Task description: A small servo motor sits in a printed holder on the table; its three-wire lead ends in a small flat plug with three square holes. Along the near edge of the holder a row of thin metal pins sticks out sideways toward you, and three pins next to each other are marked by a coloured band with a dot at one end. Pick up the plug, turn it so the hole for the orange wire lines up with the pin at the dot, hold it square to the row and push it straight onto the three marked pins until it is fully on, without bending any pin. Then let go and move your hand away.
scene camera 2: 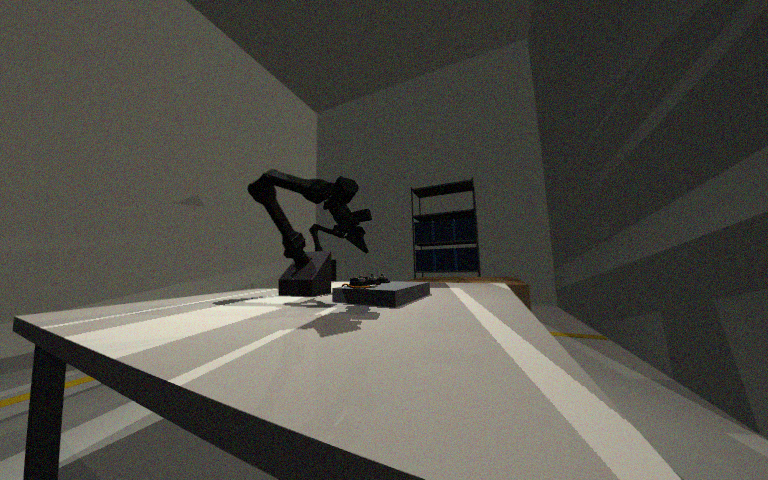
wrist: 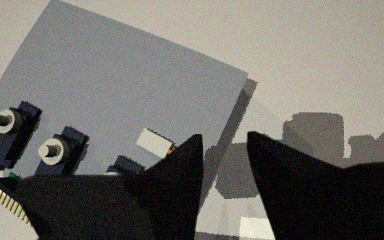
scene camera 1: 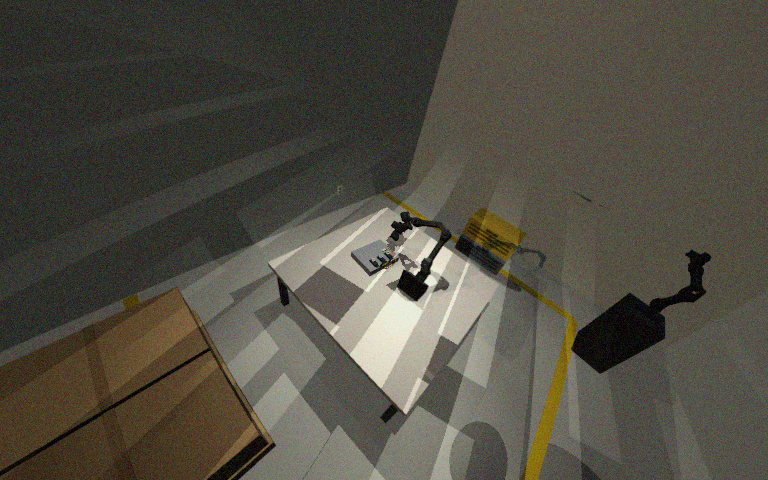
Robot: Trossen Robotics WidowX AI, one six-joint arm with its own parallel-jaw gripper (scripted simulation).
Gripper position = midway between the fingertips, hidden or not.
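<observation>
There is a printed holder [wrist: 107,80] that I can see. I can see my gripper [scene camera 2: 366,252] as well, and the gripper is also there in the wrist view [wrist: 224,141].
</observation>
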